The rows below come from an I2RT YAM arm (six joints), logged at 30 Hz.
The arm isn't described. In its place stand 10 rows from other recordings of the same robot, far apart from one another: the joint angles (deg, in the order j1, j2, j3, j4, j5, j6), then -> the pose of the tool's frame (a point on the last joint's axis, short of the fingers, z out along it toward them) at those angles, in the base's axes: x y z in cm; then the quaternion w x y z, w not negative.
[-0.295 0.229 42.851 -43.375 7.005 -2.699] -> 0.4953, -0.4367, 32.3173, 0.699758, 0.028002, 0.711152, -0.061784
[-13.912 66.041 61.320 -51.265 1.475 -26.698] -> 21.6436, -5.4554, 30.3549, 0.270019, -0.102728, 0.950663, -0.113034
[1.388 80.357 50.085 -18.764 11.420 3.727] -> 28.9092, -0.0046, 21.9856, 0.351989, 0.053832, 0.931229, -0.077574
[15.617 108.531 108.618 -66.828 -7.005 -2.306] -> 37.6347, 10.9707, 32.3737, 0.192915, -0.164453, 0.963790, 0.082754
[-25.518 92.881 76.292 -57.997 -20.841 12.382] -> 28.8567, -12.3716, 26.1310, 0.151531, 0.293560, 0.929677, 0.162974
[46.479 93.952 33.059 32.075 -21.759 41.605] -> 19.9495, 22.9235, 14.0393, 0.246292, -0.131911, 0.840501, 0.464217
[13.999 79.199 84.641 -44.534 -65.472 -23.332] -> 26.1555, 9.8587, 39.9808, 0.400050, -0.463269, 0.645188, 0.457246
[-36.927 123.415 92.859 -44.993 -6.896 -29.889] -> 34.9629, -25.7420, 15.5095, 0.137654, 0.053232, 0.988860, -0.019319
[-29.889 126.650 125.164 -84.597 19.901 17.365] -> 36.7985, -22.5484, 27.1711, 0.014624, 0.399932, 0.899498, -0.175338
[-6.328 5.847 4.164 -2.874 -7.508 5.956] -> 11.2801, -0.7829, 18.4491, 0.677132, 0.034271, 0.733628, 0.045902
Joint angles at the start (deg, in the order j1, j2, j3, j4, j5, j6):
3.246 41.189 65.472 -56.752 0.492 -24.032
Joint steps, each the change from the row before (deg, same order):
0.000 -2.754 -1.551 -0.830 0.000 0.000
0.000 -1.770 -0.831 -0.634 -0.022 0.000
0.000 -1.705 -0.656 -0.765 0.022 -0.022
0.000 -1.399 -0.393 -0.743 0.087 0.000
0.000 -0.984 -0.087 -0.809 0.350 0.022
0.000 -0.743 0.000 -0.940 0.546 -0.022
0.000 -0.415 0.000 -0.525 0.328 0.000
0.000 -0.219 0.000 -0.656 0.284 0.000
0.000 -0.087 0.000 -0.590 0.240 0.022
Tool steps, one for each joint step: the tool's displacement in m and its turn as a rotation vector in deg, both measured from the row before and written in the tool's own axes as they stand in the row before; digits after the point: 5 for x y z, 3 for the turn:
0.00930 0.00408 -0.00663 0.152 -0.341 0.003
0.00571 0.00252 -0.00470 0.104 -0.288 0.003
0.00541 0.00236 -0.00496 0.136 -0.250 -0.020
0.00429 0.00181 -0.00455 0.187 -0.205 0.002
0.00309 0.00110 -0.00394 0.355 0.062 0.023
0.00284 0.00084 -0.00322 0.418 0.402 -0.026
0.00162 0.00045 -0.00178 0.255 0.234 -0.003
0.00155 0.00047 -0.00094 0.081 0.515 -0.015
0.00123 0.00037 -0.00037 0.014 0.557 0.003

